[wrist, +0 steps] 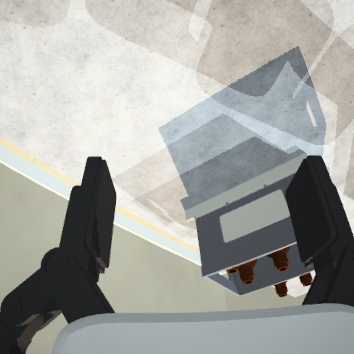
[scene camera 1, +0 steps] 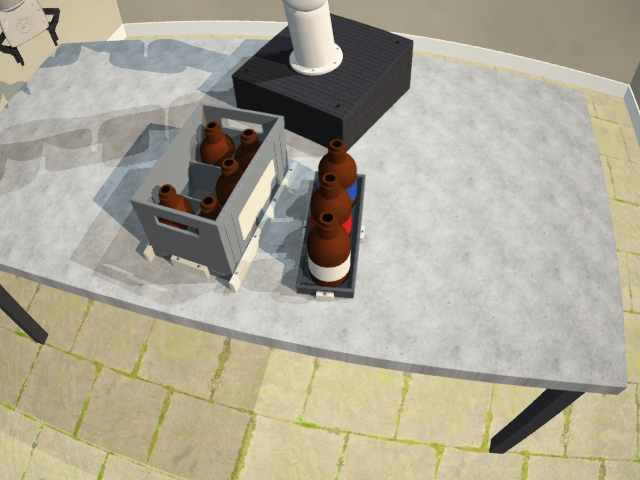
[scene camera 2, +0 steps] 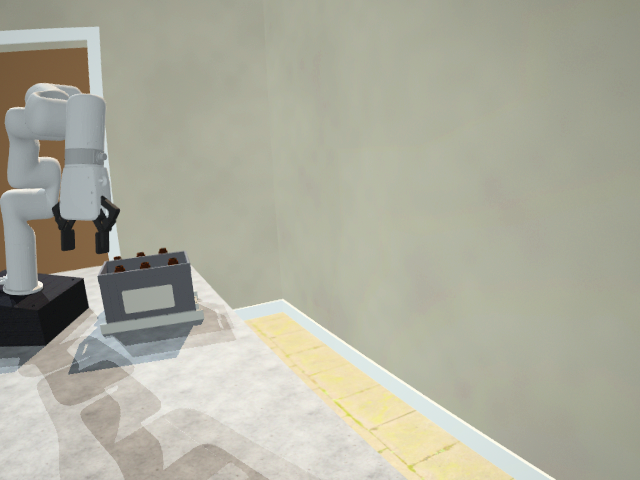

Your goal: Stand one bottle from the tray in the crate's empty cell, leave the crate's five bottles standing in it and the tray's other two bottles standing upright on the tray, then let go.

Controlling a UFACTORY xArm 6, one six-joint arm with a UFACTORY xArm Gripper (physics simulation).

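Places are measured from the arm's base along level axes (x ahead, y right, z down), in metres.
Pixels of known places: gripper, fingertip midpoint: (wrist: 204, 174) (scene camera 1: 39, 53) (scene camera 2: 85, 251); arm's base, link origin: (scene camera 1: 316, 58) (scene camera 2: 23, 288).
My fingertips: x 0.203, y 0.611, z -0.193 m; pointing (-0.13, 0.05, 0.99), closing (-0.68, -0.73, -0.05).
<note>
Ahead of a thing's pixels: the offset from my fingertips to its middle. "*": to the spot under its first point.
The grey crate @(dx +0.186, dy -0.470, dz +0.235 m) (scene camera 1: 178, 245) (scene camera 2: 111, 302) (wrist: 210, 250) stands on the table with five brown bottles upright in it. Its empty cell @(* dx +0.132, dy -0.421, dz +0.274 m) (scene camera 1: 203, 178) is the middle one of the row away from the tray. The dark tray @(* dx +0.309, dy -0.750, dz +0.298 m) (scene camera 1: 355, 273) beside the crate holds three upright brown bottles in a line: a blue-labelled bottle @(dx +0.125, dy -0.697, dz +0.240 m) (scene camera 1: 337, 167) nearest the robot base, a red-labelled bottle @(dx +0.210, dy -0.695, dz +0.240 m) (scene camera 1: 329, 202) in the middle and a white-labelled bottle @(dx +0.295, dy -0.701, dz +0.240 m) (scene camera 1: 328, 245) at the front. My gripper (scene camera 1: 38, 52) (scene camera 2: 85, 242) (wrist: 204, 174) is open and empty, high above the table and off to the side of the crate.
The black robot base block (scene camera 1: 289, 98) (scene camera 2: 62, 310) stands behind the crate and tray. Pale locating strips (scene camera 1: 248, 258) (scene camera 2: 152, 321) lie along the crate's foot. Small pale blocks @(* dx +0.353, dy -0.700, dz +0.308 m) (scene camera 1: 324, 295) touch the tray's edges. The crate's walls rise around its bottles.
</note>
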